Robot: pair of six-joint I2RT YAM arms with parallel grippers.
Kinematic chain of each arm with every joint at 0, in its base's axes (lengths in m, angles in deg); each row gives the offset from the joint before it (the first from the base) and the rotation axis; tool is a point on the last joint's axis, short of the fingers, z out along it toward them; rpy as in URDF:
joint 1: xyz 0 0 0.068 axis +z
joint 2: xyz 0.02 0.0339 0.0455 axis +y
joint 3: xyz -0.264 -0.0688 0 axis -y
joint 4: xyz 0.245 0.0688 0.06 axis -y
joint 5: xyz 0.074 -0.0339 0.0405 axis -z
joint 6: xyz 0.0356 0 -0.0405 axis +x
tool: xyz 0 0 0 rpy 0 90 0
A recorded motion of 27 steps. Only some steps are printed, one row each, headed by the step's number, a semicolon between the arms.
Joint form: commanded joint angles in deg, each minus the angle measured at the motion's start. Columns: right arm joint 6, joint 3, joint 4, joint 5, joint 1, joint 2; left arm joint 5, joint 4, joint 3, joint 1, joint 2, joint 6.
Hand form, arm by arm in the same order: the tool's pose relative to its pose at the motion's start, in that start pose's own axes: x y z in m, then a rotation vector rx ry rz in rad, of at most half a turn. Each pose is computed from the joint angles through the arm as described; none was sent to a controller.
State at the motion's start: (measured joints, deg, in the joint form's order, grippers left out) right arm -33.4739 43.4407 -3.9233 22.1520 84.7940 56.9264; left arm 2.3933 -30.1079 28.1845 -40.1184 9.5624 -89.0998
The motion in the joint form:
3: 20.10 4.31 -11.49 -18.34 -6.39 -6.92; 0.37 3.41 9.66 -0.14 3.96 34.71
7: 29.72 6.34 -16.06 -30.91 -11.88 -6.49; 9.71 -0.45 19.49 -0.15 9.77 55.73
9: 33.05 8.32 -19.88 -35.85 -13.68 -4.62; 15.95 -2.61 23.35 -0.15 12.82 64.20
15: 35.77 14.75 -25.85 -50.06 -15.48 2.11; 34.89 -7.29 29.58 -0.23 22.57 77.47
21: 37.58 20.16 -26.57 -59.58 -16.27 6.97; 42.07 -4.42 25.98 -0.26 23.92 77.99
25: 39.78 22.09 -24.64 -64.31 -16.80 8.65; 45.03 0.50 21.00 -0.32 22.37 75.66
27: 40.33 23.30 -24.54 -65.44 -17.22 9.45; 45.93 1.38 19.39 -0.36 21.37 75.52
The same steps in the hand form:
3: -0.0020 -0.0308 -0.0301 -0.2021 -0.0744 0.3812; 0.0004 -0.0528 -0.0196 0.1560 -0.0420 0.6120
7: 0.0032 -0.0416 -0.0302 -0.3503 -0.0496 0.5742; 0.0061 -0.0907 -0.0317 0.2329 0.0763 0.9888
9: 0.0043 -0.0440 -0.0261 -0.4284 0.0046 0.6445; 0.0096 -0.1041 -0.0328 0.2822 0.1701 1.1363
15: -0.0075 -0.0485 -0.0111 -0.6745 0.0522 0.7241; 0.0191 -0.1226 -0.0124 0.4174 0.5123 1.3059
21: -0.0239 -0.0573 0.0004 -0.8253 0.0163 0.7686; 0.0221 -0.1104 0.0033 0.4776 0.6368 1.2789
25: -0.0324 -0.0633 0.0049 -0.8895 -0.0288 0.8000; 0.0234 -0.0955 0.0100 0.5187 0.6718 1.2413
27: -0.0356 -0.0673 0.0068 -0.9005 -0.0383 0.8097; 0.0240 -0.0897 0.0098 0.5324 0.6831 1.2380

